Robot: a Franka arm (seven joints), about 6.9 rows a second.
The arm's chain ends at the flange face. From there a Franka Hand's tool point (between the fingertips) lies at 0.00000 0.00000 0.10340 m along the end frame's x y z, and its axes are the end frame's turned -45 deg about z.
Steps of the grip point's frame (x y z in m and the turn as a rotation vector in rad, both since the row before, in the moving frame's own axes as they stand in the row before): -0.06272, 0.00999, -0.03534, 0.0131, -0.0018, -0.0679; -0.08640, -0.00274, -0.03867, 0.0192, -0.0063, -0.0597; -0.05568, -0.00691, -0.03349, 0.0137, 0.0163, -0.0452; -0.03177, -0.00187, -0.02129, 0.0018, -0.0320, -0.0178; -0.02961, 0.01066, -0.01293, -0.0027, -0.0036, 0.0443; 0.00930, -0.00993, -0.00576, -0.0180, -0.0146, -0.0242; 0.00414, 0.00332, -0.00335, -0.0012, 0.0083, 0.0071; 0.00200, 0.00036, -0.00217, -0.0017, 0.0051, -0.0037
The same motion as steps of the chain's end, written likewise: -0.03617, 0.05220, -0.03533, 0.0080, -0.0105, -0.0679; -0.06114, 0.06004, -0.03865, 0.0091, -0.0180, -0.0597; -0.04440, 0.03668, -0.03347, 0.0212, 0.0018, -0.0452; -0.02134, 0.01891, -0.02124, -0.0214, -0.0239, -0.0178; -0.01332, 0.02802, -0.01293, -0.0045, -0.0006, 0.0443; -0.00072, -0.01598, -0.00573, -0.0231, 0.0024, -0.0242; 0.00458, -0.00006, -0.00335, 0.0050, 0.0067, 0.0071; 0.00117, -0.00091, -0.00217, 0.0024, 0.0048, -0.0037
